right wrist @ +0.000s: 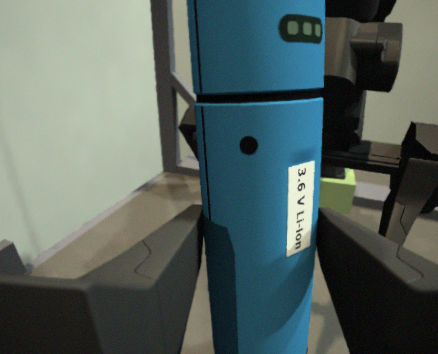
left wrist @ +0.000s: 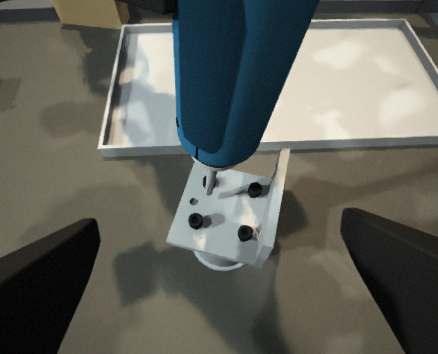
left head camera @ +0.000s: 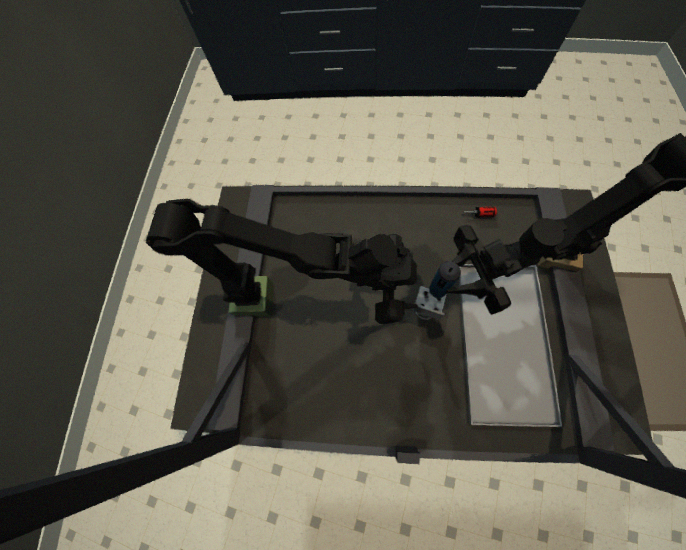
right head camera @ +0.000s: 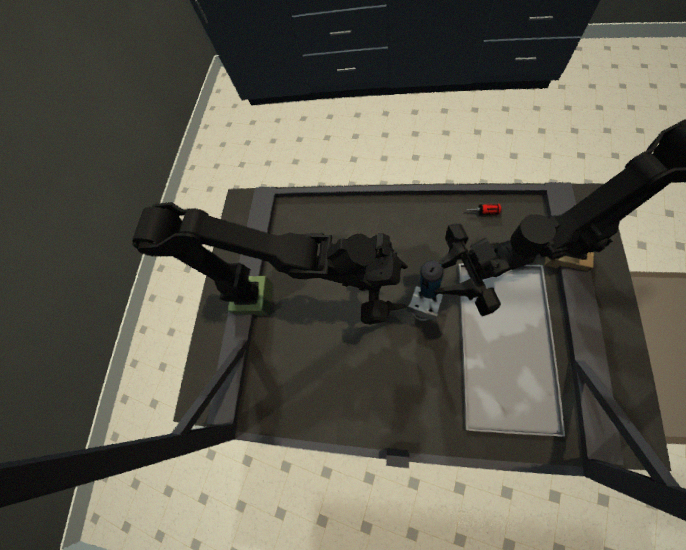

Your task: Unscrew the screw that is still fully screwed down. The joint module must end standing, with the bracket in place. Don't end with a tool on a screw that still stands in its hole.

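Frame: origin at the left arm's base, x ahead, y left, z up, level; millimetres.
Seen in the pictures: left gripper, fingertip midpoint: [left wrist: 221, 224] [left head camera: 416, 286] [right head camera: 406, 286]; right gripper, fingertip midpoint: [right wrist: 259, 217]; left arm's base, link origin: [right wrist: 327, 171] [left head camera: 248, 293] [right head camera: 246, 293]; right arm's base, link origin: [right head camera: 573, 246].
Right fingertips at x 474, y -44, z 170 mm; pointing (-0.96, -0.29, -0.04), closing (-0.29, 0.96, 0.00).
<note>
Pixels of each thing's middle, then the offset from my right fingertips to it.
- light grey bracket, body centre: [left wrist: 226, 199] [right head camera: 426, 301] [left head camera: 431, 300] dx +8, dy +2, dz -148 mm
- upright joint module, body centre: [left wrist: 224, 225] dx +8, dy +2, dz -199 mm
- bit, body centre: [left wrist: 212, 172] dx +13, dy +11, dz -117 mm
- blue electric screwdriver, body centre: [left wrist: 233, 65] [right wrist: 258, 289] [right head camera: 429, 285] [left head camera: 440, 285] dx +4, dy +3, dz -31 mm
- red screwdriver, body centre: [right head camera: 482, 209] [left head camera: 479, 212] dx +204, dy +292, dz -216 mm
- green block, body centre: [right wrist: 325, 184] [left head camera: 252, 296] [right head camera: 251, 296] dx -474, dy +44, dz -200 mm
- tan block, body centre: [right head camera: 569, 250] [left head camera: 560, 251] dx +409, dy +147, dz -208 mm
A light grey bracket [left head camera: 424, 309] [right head camera: 418, 305] [left wrist: 220, 207] lies on the upright joint module [left wrist: 220, 262], whose rim shows below it. Black screws stand at its front left [left wrist: 195, 221], front right [left wrist: 245, 233] and back right [left wrist: 255, 189]; the back-left screw is partly hidden by the bit [left wrist: 211, 182]. Which screw is fully down I cannot tell. My right gripper [right wrist: 259, 217] is shut on the blue electric screwdriver [left head camera: 444, 279] [right head camera: 430, 279] [left wrist: 220, 85] [right wrist: 260, 185], tilted, bit near the back-left screw; contact is unclear. My left gripper [left wrist: 221, 224] is open, fingers apart either side of the bracket.
A white tray [left head camera: 515, 424] [right head camera: 515, 433] [left wrist: 150, 150] lies right of the module, under part of the right arm. A red screwdriver [left head camera: 486, 211] [right head camera: 491, 209] lies at the back right. A green block [left head camera: 261, 303] [right head camera: 261, 303] [right wrist: 340, 192] is at the left, a tan block [left head camera: 572, 262] [left wrist: 92, 12] at the right.
</note>
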